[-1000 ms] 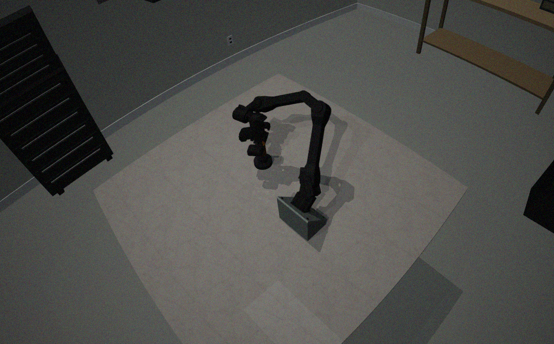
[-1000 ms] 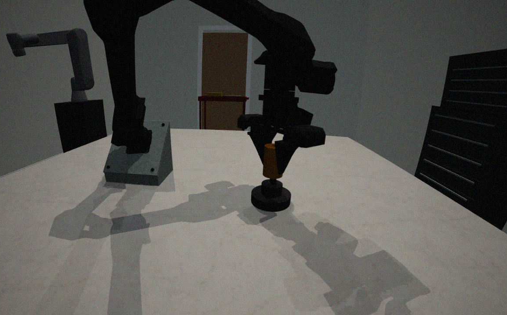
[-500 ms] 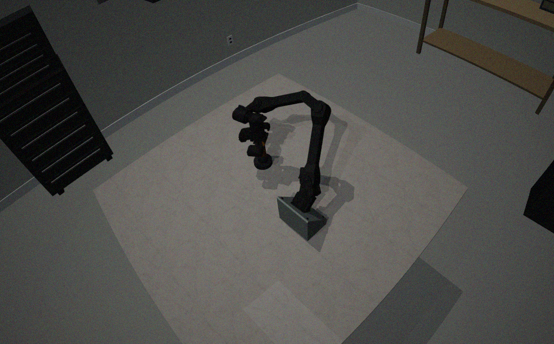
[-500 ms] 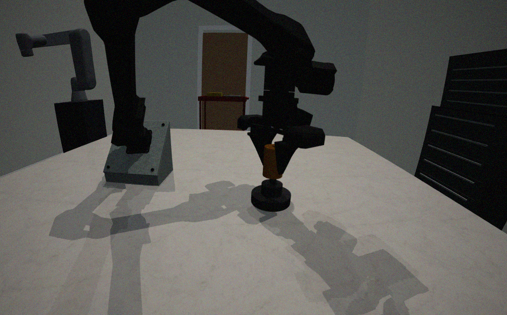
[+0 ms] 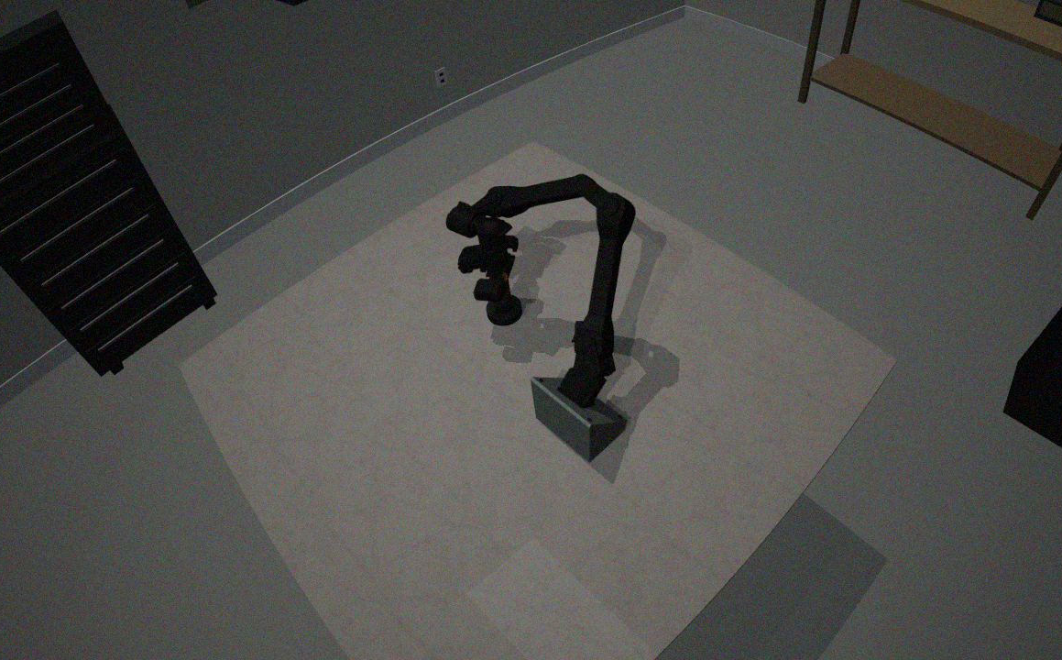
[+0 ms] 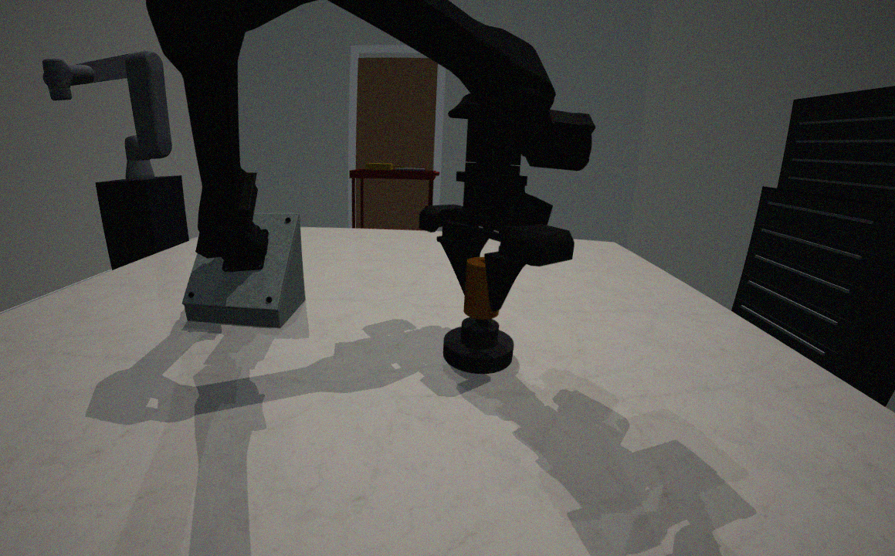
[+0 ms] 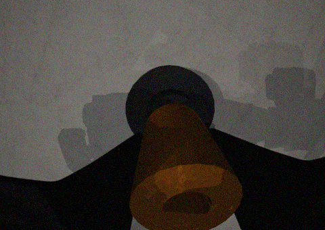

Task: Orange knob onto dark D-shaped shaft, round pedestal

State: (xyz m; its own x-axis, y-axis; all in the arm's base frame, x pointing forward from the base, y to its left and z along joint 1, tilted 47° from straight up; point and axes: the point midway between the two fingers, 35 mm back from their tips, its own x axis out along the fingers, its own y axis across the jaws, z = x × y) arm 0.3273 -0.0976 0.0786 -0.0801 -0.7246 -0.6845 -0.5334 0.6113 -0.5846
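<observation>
Right now my gripper tip is 4 cm above the dark round pedestal. From my gripper tip the other things lie so: orange knob 2 cm above.
</observation>
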